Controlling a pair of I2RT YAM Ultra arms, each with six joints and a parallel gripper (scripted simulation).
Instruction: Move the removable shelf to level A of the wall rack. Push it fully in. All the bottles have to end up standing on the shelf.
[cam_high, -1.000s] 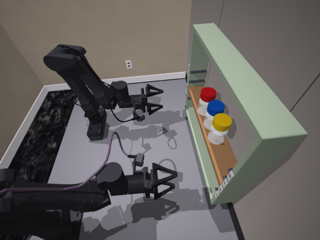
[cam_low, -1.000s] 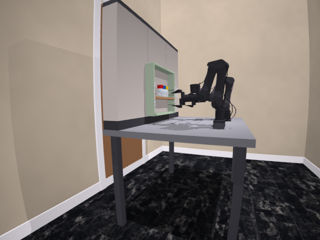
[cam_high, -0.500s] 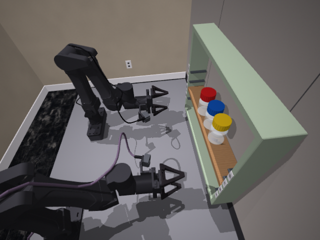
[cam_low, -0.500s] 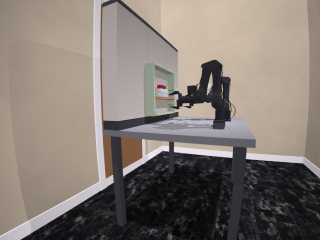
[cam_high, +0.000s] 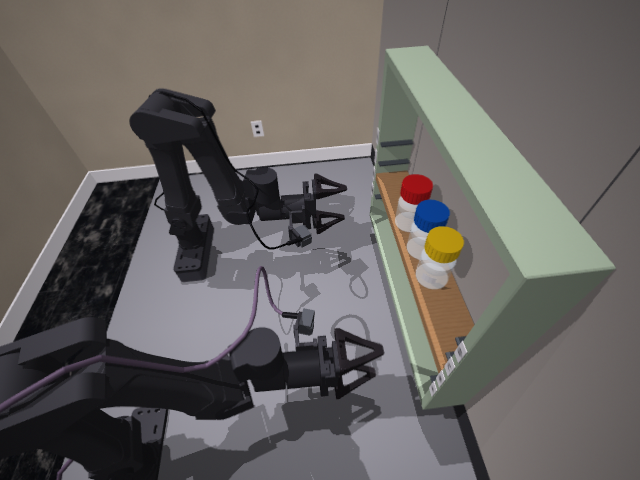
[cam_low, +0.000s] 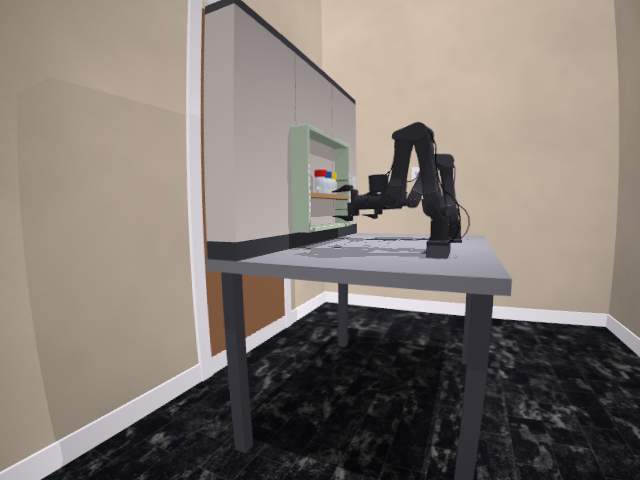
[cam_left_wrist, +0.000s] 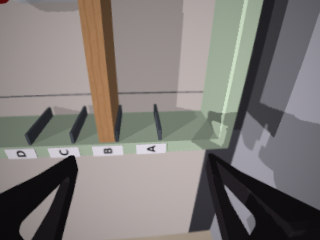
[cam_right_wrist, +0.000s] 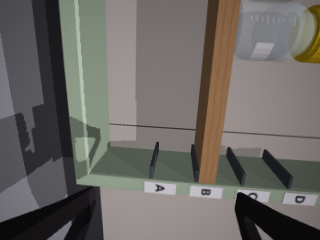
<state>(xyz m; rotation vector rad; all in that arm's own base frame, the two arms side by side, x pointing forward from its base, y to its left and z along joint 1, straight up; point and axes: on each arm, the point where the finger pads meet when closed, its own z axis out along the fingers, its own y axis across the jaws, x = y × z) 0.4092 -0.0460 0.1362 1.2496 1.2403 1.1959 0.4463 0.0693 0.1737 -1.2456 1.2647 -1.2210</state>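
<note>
My left gripper is now 10 cm short of the rack slot, 5 cm to the right of it and 3 cm below it. Round my left hand: green wall rack: 18 cm to the right, 14 cm ahead, 10 cm above; wooden shelf: 18 cm to the right, 14 cm ahead, 4 cm above; red-capped bottle: 13 cm ahead, 12 cm to the right, 10 cm above.
My right gripper is now 130 mm to the right of the yellow-capped bottle, 110 mm short of it and 100 mm below it. From my right hand the other things lie so: green wall rack 200 mm to the left, 110 mm ahead, 110 mm above; blue-capped bottle 190 mm to the left, 110 mm ahead, 100 mm above; wooden shelf 200 mm to the left, 110 mm ahead, 40 mm above.
</note>
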